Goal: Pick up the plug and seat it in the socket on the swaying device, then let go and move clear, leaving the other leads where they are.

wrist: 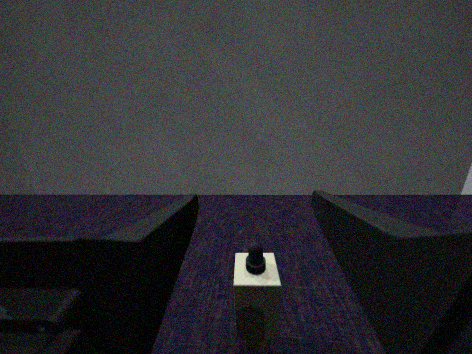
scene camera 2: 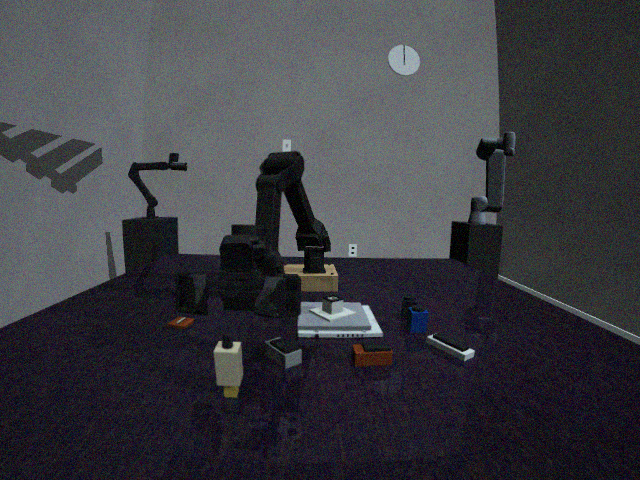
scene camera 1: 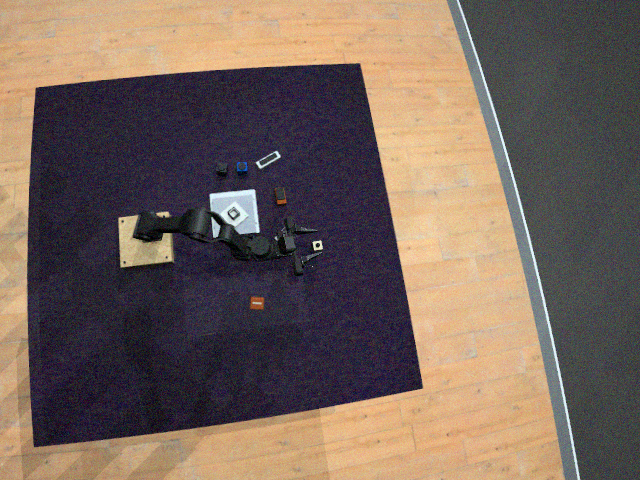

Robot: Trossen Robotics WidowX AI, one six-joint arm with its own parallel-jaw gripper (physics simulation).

Scene:
same spot on device: (scene camera 2: 332, 313) = (scene camera 1: 239, 215)

